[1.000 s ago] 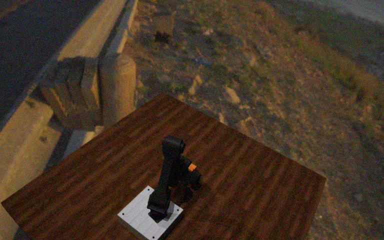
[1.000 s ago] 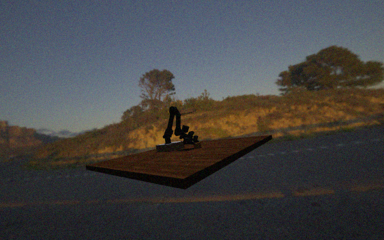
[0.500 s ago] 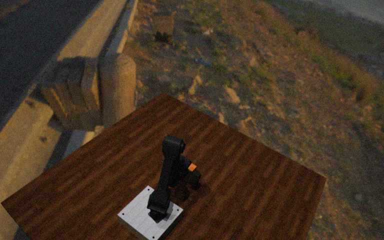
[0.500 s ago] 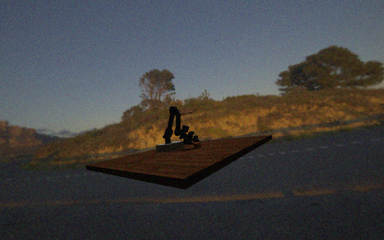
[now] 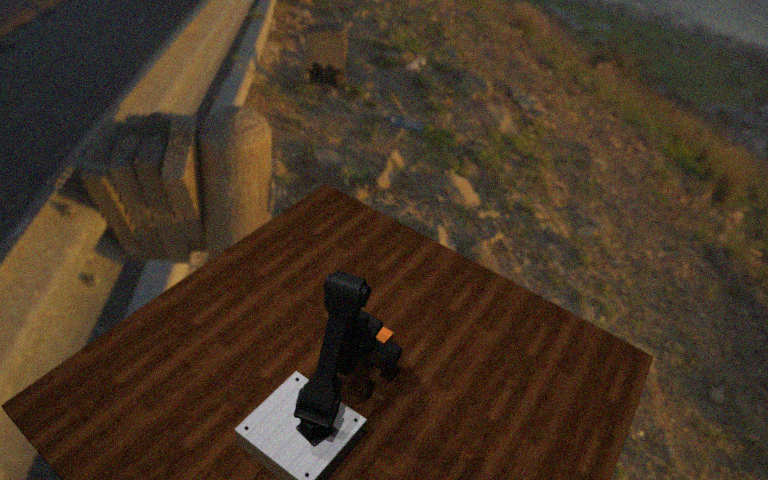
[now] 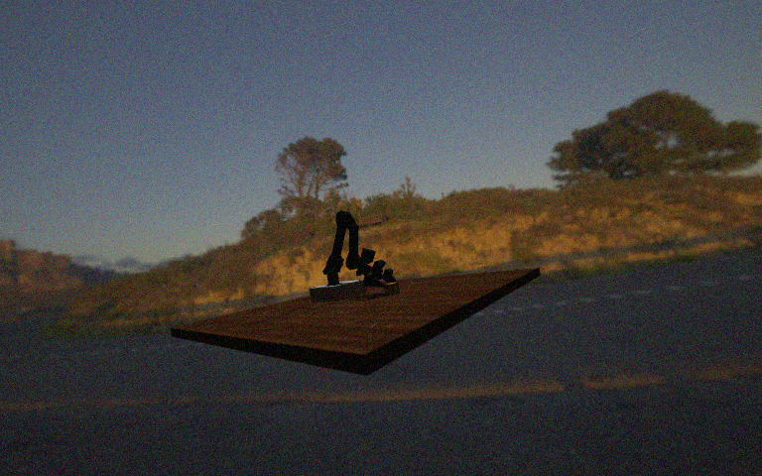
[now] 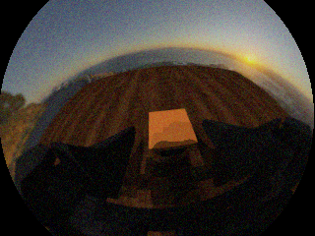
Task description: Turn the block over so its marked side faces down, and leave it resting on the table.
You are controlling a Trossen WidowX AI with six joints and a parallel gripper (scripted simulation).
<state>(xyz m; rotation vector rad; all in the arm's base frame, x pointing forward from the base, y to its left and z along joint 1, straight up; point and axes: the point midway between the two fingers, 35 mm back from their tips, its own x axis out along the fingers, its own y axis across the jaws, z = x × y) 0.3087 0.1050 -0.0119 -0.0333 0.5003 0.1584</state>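
Now: the block 20 mm behind my gripper tip and 20 mm below it.
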